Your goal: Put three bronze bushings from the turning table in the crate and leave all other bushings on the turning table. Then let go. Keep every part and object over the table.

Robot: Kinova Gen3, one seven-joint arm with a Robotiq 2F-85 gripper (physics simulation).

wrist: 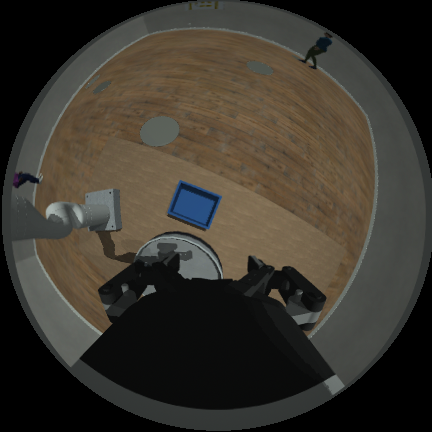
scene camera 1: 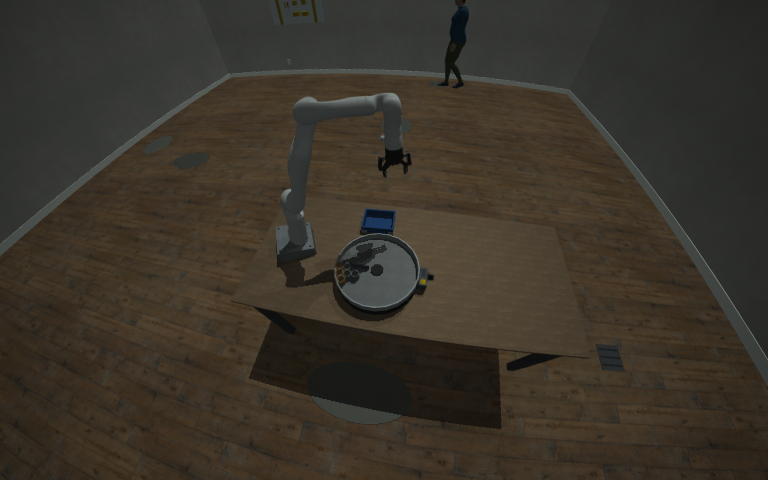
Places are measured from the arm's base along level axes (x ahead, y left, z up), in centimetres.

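Pixels of known places: gripper, fingertip midpoint: (wrist: 213, 262) (scene camera 1: 395, 175); arm's base at its link origin: (wrist: 102, 213) (scene camera 1: 299, 238).
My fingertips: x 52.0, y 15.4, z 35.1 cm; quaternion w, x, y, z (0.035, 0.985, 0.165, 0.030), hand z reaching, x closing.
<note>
Ahead of a thing's pixels: the offset from my fingertips to its top centre. "pt": to the spot under its first point. Level surfaces: height alone.
The round grey turning table @(dx -6.1, dy -30.2, dz -35.3 cm) (scene camera 1: 396, 283) (wrist: 202, 260) has a raised rim. At its left side, bronze bushings @(dx -22.5, dy -38.6, dz -32.3 cm) (scene camera 1: 340, 279) stand close together against the rim, beside several grey bushings @(dx -16.3, dy -35.1, dz -32.3 cm) (scene camera 1: 354, 273); they are small in scene camera 1, and I cannot tell their exact number. In the wrist view my gripper hides part of the turning table, and the bushings do not show. The blue crate @(dx -9.3, dy +4.5, dz -36.4 cm) (scene camera 1: 378, 221) (wrist: 194, 204) stands upright behind the turning table, and its inner floor looks bare. My gripper (scene camera 1: 395, 172) (wrist: 213, 262) is open and empty, pointing down, high above the table and the crate.
The arm's base plate (scene camera 1: 287, 249) (wrist: 115, 210) stands on the wooden table @(dz -41.4 cm) (scene camera 1: 481, 271) (wrist: 280, 240), left of the turning table. A small grey box with a yellow mark @(pt dx +17.2, dy -34.1, dz -35.6 cm) (scene camera 1: 423, 280) sits at the turning table's right edge. A person (scene camera 1: 457, 39) (wrist: 320, 47) is far off by the back wall.
</note>
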